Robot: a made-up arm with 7 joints.
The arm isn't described. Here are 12 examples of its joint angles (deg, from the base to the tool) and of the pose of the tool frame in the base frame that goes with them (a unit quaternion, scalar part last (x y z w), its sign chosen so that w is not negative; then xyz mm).
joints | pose
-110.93 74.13 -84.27 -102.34 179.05 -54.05 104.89 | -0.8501 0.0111 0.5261 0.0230 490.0 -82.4 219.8
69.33 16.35 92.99 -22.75 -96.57 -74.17 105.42 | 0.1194 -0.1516 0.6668 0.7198 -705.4 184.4 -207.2
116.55 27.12 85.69 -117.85 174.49 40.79 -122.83 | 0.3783 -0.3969 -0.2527 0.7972 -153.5 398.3 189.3
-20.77 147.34 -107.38 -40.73 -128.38 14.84 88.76 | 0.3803 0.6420 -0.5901 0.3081 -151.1 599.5 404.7
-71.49 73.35 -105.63 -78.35 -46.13 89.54 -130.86 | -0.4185 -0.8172 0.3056 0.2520 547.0 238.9 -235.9
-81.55 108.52 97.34 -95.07 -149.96 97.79 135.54 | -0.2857 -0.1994 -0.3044 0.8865 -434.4 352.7 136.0
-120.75 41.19 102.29 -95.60 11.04 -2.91 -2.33 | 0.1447 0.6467 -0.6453 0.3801 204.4 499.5 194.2
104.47 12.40 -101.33 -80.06 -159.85 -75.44 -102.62 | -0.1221 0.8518 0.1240 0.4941 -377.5 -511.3 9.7
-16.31 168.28 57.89 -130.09 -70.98 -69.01 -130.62 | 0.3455 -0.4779 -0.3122 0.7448 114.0 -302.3 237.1
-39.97 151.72 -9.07 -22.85 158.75 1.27 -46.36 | 0.3921 -0.8897 0.2230 0.0710 -192.0 378.2 628.1
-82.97 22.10 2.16 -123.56 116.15 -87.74 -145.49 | 0.1144 -0.8597 0.4280 0.2542 219.4 -108.8 361.5
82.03 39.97 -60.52 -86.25 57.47 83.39 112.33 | 0.4387 0.7341 0.4562 0.2462 -497.8 -100.5 -342.0
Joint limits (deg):
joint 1: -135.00..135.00
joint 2: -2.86..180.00
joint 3: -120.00..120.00
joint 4: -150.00..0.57
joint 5: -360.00..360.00
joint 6: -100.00..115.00
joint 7: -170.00..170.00
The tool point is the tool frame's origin. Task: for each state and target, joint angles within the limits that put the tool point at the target. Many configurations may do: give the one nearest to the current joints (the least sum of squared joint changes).
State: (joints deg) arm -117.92 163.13 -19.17 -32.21 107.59 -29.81 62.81
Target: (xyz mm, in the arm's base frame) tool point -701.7 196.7 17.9
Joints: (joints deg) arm -118.91 180.00 7.53 -46.51 107.59 -29.81 62.81
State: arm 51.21 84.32 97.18 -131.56 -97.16 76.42 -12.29
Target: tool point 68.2 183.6 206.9
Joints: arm 46.11 56.28 99.67 -149.89 -97.16 76.42 -12.29
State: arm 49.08 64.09 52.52 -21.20 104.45 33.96 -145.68
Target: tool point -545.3 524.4 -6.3
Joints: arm 71.35 60.31 52.57 -1.54 104.45 33.96 -145.68
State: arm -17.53 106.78 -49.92 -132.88 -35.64 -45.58 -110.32
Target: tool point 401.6 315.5 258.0
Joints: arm -38.17 118.13 -26.10 -95.92 -35.64 -45.58 -110.32
